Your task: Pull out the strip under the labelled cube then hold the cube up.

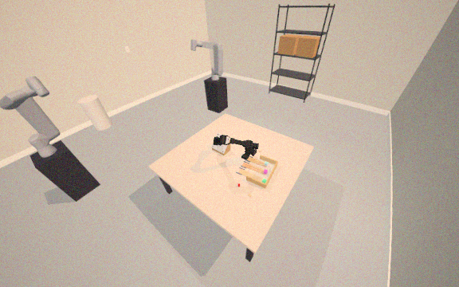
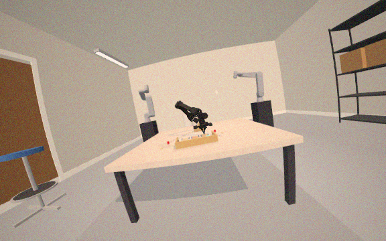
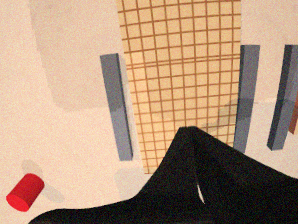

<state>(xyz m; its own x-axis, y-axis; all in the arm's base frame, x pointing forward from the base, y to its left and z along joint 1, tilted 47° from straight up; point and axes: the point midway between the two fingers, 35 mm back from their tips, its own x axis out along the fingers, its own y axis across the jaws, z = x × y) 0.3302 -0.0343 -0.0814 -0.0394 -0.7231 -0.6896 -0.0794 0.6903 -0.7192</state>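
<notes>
Now: the tan gridded strip 9 cm ahead of my gripper tip and 1 cm to the left of it.
</notes>
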